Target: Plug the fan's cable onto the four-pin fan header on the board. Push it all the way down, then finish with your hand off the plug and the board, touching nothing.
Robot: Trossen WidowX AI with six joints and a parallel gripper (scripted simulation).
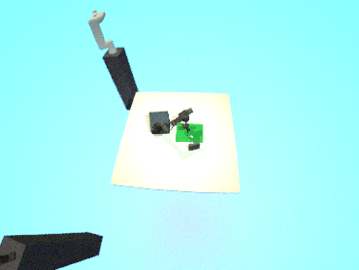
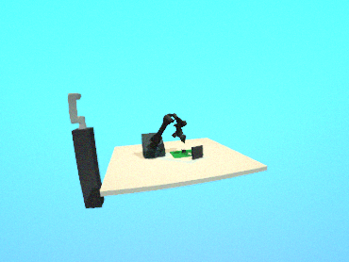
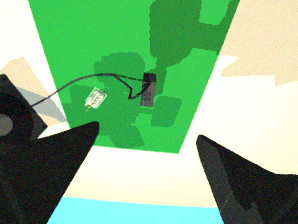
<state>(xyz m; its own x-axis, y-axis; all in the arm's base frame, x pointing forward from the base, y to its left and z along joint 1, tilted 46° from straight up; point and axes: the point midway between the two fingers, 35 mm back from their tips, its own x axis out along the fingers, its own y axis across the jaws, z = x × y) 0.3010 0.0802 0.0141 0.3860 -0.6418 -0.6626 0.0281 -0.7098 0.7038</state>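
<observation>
The fan cable plug lies 9 cm below my gripper tip. Also, from my gripper tip: four-pin fan header: 4 cm ahead, 9 cm to the right, 11 cm below; green board: 2 cm ahead, 3 cm to the right, 12 cm below; dark fan: 8 cm ahead, 22 cm to the right, 5 cm below.
</observation>
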